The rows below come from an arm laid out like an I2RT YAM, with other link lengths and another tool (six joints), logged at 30 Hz.
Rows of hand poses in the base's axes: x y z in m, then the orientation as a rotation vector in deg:
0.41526 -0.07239 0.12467 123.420 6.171 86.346
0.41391 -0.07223 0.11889 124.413 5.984 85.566
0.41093 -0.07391 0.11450 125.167 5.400 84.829
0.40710 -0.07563 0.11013 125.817 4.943 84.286
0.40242 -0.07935 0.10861 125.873 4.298 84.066
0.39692 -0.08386 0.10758 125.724 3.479 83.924
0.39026 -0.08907 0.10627 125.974 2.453 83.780
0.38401 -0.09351 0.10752 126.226 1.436 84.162
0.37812 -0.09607 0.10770 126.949 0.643 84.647
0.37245 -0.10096 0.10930 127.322 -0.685 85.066
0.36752 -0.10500 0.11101 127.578 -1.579 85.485
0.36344 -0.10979 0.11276 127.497 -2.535 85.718
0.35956 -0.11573 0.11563 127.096 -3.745 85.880
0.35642 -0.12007 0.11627 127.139 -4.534 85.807
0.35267 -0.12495 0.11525 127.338 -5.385 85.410
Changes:
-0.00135 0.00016 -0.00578 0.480 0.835 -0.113
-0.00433 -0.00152 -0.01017 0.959 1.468 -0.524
-0.00816 -0.00324 -0.01454 1.395 1.969 -0.805
-0.01284 -0.00696 -0.01606 1.598 1.997 -1.268
-0.01834 -0.01147 -0.01709 1.752 1.862 -1.872
-0.02500 -0.01668 -0.01840 2.283 1.860 -2.451
-0.03125 -0.02112 -0.01715 3.023 1.563 -2.782
-0.03714 -0.02368 -0.01697 4.060 1.452 -2.756
-0.04281 -0.02857 -0.01537 5.034 1.132 -3.193
-0.04774 -0.03261 -0.01366 5.750 0.843 -3.417
-0.05182 -0.03740 -0.01191 6.177 0.503 -3.886
-0.05570 -0.04334 -0.00904 6.455 0.019 -4.649
-0.05884 -0.04768 -0.00840 6.790 -0.066 -5.111
-0.06259 -0.05256 -0.00942 7.141 0.086 -5.696

